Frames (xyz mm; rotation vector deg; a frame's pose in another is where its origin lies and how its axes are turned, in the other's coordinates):
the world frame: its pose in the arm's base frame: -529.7 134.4 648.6 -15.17 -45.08 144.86
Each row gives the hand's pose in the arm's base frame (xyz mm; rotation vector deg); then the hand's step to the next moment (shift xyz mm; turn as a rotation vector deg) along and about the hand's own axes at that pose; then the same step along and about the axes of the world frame.
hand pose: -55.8 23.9 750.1 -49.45 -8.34 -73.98
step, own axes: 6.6 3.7 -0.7 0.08 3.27 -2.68
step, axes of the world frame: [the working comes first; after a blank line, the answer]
step, axes of the arm's base frame: 5.1 -5.5 1.4 1.93 -1.69 -3.36

-7.2 1.2 2.2 -2.37 2.41 -2.54
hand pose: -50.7 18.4 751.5 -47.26 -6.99 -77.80
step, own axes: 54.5 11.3 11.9 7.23 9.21 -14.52
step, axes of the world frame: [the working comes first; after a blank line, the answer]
step, axes of the arm's base frame: 28.2 -37.5 32.2 4.60 -14.50 -10.79

-44.4 -2.4 35.5 -10.72 14.92 -3.24
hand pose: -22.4 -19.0 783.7 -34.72 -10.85 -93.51
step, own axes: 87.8 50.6 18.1 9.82 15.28 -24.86
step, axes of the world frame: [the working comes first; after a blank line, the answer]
step, axes of the arm's base frame: 50.2 -76.7 46.8 7.50 -22.52 -19.61

-83.5 9.1 59.5 -16.83 24.67 -7.47
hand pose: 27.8 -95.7 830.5 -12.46 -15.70 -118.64
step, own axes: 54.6 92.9 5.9 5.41 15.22 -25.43
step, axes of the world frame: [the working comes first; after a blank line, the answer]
step, axes of the arm's base frame: 54.5 -88.2 29.9 9.58 -18.99 -21.34

-92.2 25.5 49.9 -16.82 22.32 -11.25
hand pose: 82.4 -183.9 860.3 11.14 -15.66 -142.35
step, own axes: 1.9 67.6 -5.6 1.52 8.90 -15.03
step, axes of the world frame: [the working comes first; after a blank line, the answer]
step, axes of the arm's base frame: 38.3 -55.0 10.7 6.94 -10.13 -12.51

-60.9 18.8 23.3 -10.52 11.86 -7.50
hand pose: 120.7 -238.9 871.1 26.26 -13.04 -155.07
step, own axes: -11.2 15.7 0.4 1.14 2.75 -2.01
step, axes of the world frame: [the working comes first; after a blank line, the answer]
step, axes of the arm's base frame: 15.0 -9.8 7.0 0.65 -3.15 -1.60

-18.2 -2.7 5.7 -2.06 2.95 0.02
